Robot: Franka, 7 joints.
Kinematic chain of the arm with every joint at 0, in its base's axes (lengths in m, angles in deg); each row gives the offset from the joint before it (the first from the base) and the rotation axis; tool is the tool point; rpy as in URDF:
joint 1: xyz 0 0 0.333 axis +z
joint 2: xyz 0 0 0 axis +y
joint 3: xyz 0 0 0.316 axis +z
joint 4: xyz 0.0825 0 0 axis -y
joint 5: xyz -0.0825 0 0.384 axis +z
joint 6: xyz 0 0 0 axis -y
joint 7: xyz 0.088 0 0 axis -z
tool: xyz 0 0 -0.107 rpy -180 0 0
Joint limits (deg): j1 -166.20..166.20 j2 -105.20..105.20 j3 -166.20..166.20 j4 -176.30..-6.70 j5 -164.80..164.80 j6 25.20..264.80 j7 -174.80..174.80
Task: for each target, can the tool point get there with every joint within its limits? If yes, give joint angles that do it. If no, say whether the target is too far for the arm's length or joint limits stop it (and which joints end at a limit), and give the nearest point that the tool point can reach.
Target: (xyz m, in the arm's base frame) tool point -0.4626 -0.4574 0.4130
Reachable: yes | joints -98.49 74.84 -100.81 -62.51 -103.77 243.68 -67.16
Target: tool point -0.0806 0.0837 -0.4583
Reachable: no: joint limits stop it (at a limit: joint 2) | nearest point -0.1019 0.1058 -0.3429 | short by 0.119 m
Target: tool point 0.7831 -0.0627 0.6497
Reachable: yes | joints -18.89 74.99 118.67 -20.93 3.74 126.20 -15.09
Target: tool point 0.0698 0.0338 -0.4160
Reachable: no: joint limits stop it (at a limit: joint 2) | nearest point 0.0967 0.0468 -0.3308 | short by 0.090 m
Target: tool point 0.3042 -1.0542 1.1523
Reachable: no: too far | nearest point 0.1906 -0.6605 0.8463 | short by 0.511 m
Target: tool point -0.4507 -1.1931 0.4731
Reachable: no: too far | nearest point -0.3014 -0.7977 0.4267 | short by 0.425 m
